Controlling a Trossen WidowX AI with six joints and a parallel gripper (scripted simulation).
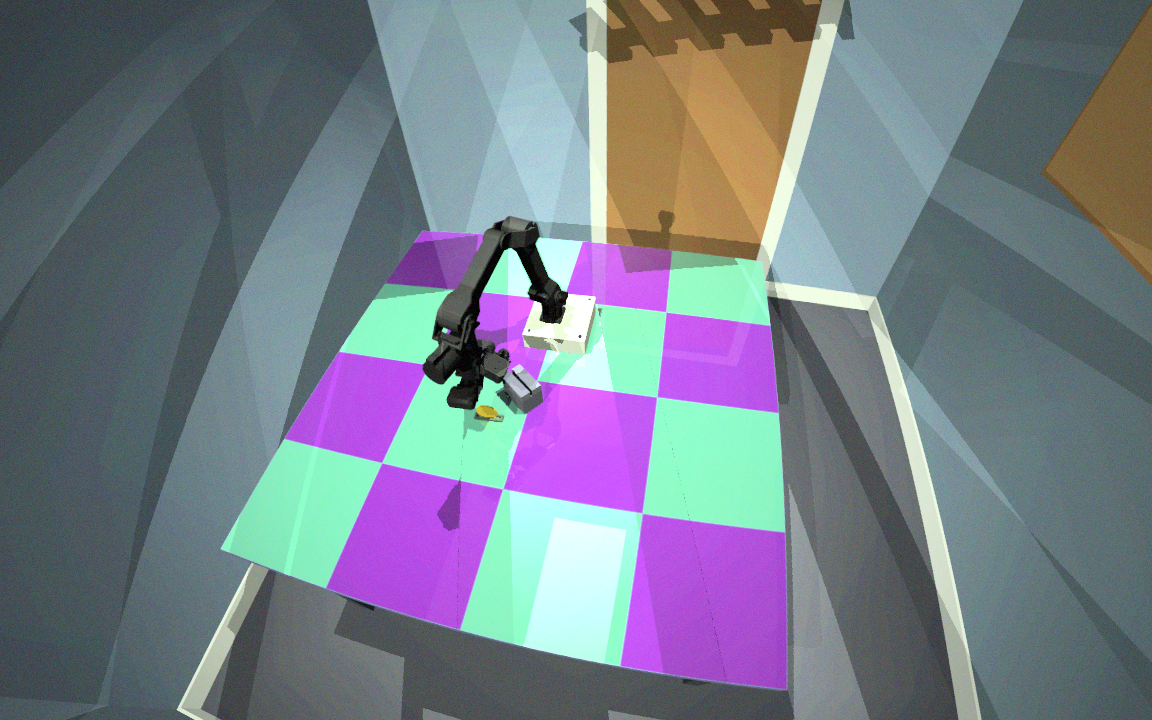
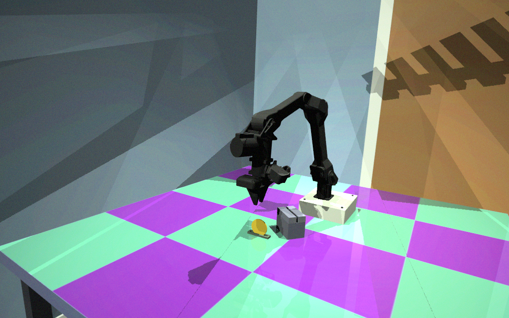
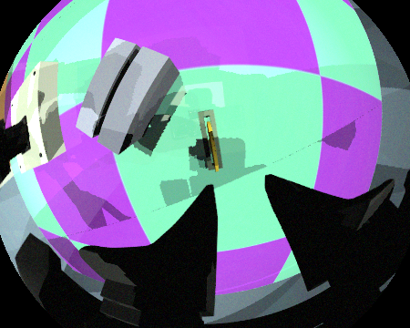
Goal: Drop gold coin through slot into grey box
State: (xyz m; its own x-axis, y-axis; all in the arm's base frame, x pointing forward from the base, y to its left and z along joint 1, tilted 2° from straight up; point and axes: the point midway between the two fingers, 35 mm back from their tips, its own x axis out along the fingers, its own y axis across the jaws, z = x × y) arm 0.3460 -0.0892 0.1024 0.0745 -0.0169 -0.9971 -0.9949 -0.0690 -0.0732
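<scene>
The gold coin lies 8 cm below my gripper tip and 1 cm behind it.
</scene>
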